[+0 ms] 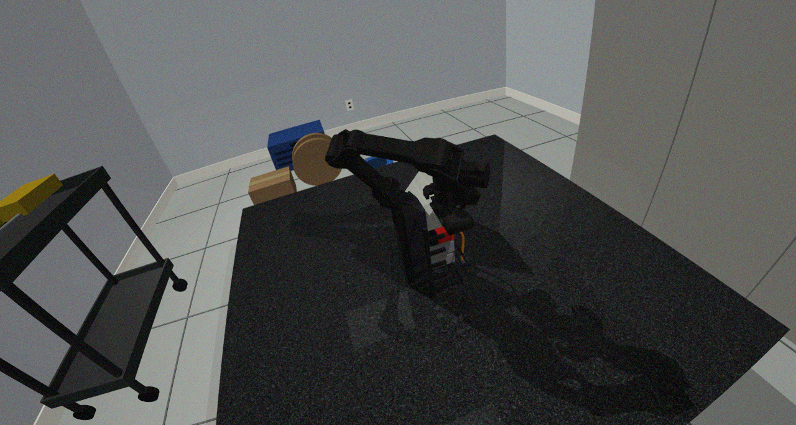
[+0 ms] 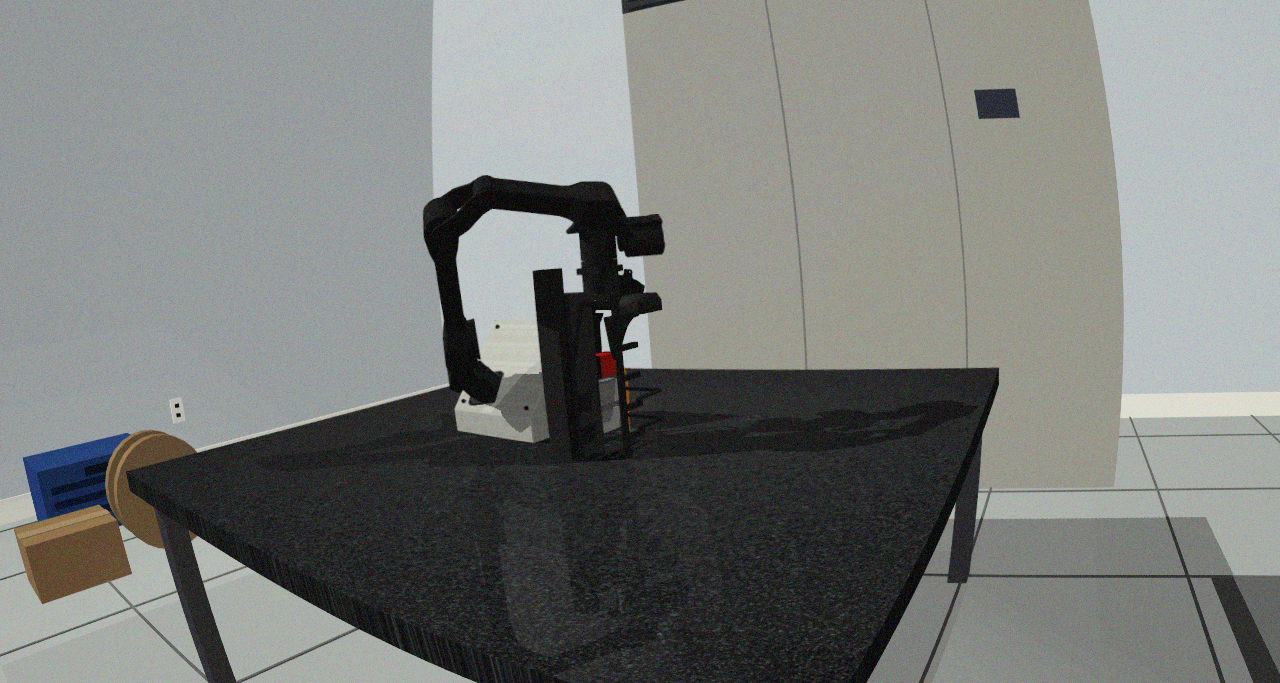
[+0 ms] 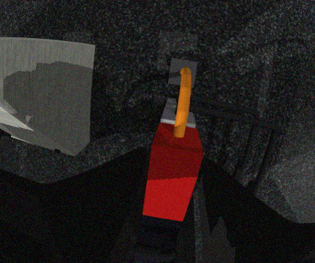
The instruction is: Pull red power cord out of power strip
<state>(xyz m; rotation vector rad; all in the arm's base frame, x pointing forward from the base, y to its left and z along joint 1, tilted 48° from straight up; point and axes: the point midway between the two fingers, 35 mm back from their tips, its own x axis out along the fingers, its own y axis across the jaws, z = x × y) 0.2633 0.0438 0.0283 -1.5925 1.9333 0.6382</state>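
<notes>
The red plug lies 3 cm to the right of my gripper tip. Also, from my gripper tip: black power strip 10 cm to the right, 1 cm below, 1 cm behind.
</notes>
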